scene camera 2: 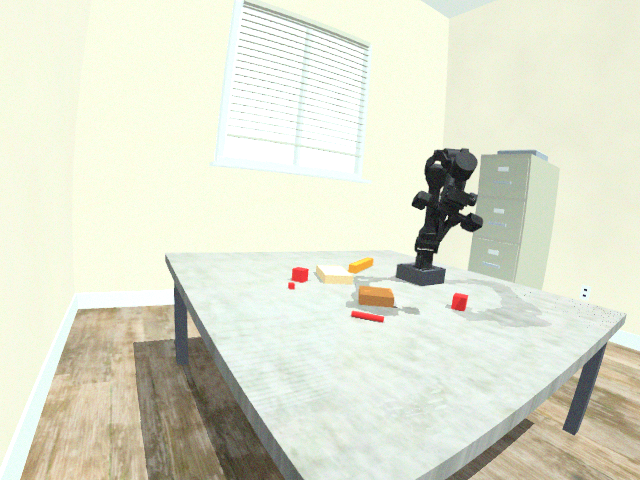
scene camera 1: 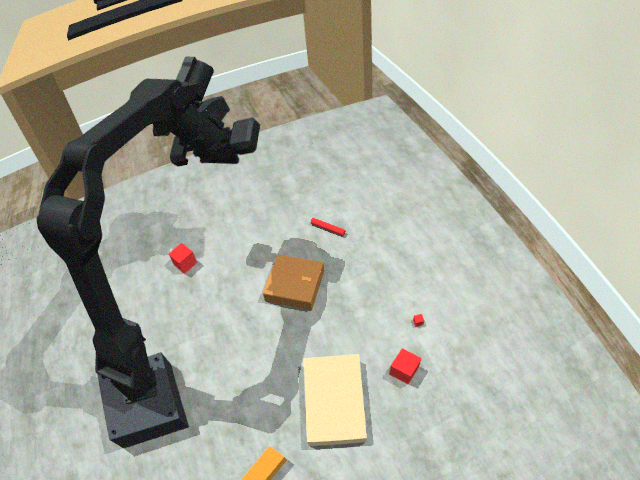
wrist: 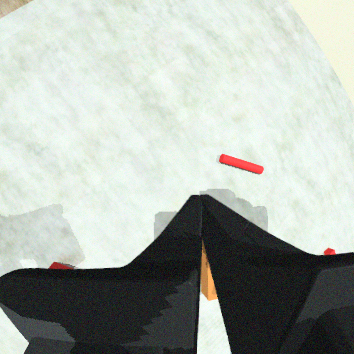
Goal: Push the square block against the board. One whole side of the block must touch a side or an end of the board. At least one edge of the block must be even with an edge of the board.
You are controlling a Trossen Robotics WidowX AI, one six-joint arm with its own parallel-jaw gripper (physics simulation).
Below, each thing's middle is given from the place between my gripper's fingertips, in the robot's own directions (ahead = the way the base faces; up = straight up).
Right now my hand is 190 mm above the square block [scene camera 1: 294,282], 180 mm to the left of it and 40 mm short of it. Also, from my hand: cream board [scene camera 1: 335,415] (440 mm to the right, 190 mm below, 20 mm ahead).
